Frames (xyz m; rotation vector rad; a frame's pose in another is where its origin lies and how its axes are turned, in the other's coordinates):
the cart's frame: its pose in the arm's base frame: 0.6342 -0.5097 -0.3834 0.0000 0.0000 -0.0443
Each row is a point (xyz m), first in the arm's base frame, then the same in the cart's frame.
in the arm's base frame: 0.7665 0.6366 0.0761
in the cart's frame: 0.0814 1.1510 0.4595
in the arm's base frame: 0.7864 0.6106 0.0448
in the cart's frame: 0.1024 1.1259 0.4282
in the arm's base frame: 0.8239 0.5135 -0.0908
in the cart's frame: 0.1442 1.0306 0.2926
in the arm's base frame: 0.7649 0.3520 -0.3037
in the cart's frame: 0.0924 0.8666 0.0797
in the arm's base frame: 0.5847 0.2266 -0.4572
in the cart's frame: -0.0821 0.7334 -0.0738
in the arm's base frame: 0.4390 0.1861 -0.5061
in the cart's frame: -0.2258 0.6865 -0.1227
